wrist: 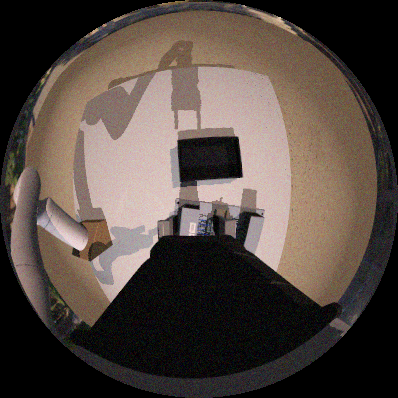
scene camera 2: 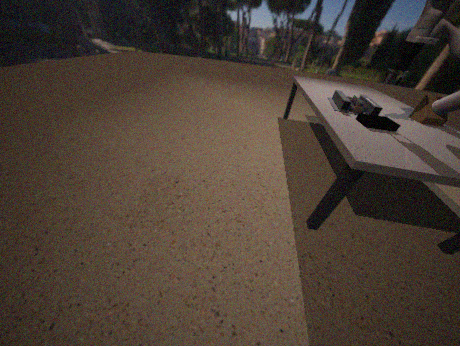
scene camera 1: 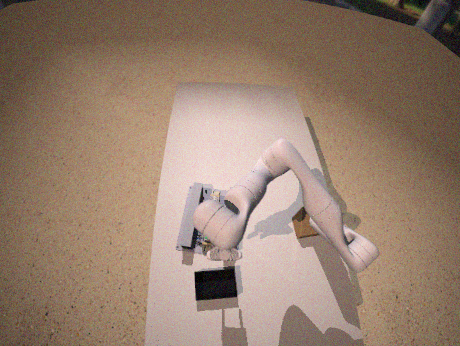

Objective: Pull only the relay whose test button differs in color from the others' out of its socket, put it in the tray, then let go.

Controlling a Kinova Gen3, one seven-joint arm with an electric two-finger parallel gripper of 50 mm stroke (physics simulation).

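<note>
The relay row sits between two grey ducts and is mostly hidden under the arm; a small green spot shows at its near end. No differing test button can be made out. In the wrist view, the gripper and its fingers hide most of the row. The black tray lies beside the near end of the relay assembly, with no relay visible in it. My gripper is open and empty, above the near part of the assembly; its fingertips are hidden in scene camera 1.
A tall grey duct runs along one side of the relay row. A lower labelled grey duct is on the other side. A brown block stands by the arm's lower part.
</note>
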